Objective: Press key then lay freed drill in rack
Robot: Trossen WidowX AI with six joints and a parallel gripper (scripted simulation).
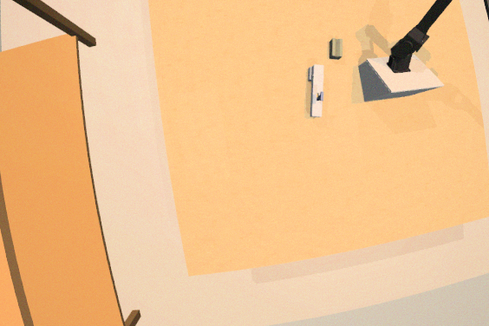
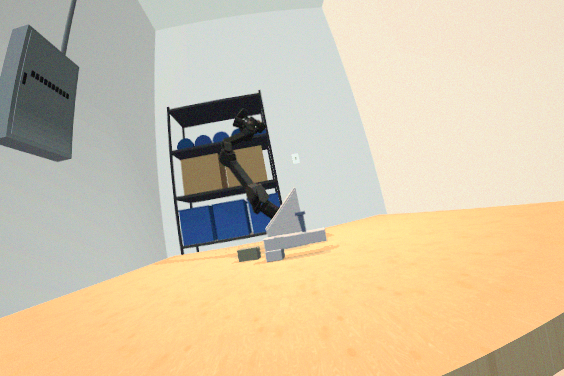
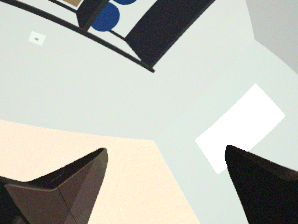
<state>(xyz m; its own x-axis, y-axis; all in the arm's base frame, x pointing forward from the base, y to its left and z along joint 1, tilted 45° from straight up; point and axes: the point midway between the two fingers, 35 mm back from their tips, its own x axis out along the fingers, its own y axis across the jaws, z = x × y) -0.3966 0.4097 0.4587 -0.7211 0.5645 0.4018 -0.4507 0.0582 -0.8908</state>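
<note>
The blue key lies 700 mm ahead of my gripper tip, 690 mm below it and 90 mm to the left of it. Round my gripper tip: grey block 740 mm below, 690 mm ahead, 60 mm to the left; dark box 760 mm below, 590 mm ahead, 90 mm to the right; drill shank 730 mm below, 690 mm ahead, 40 mm to the left.
</note>
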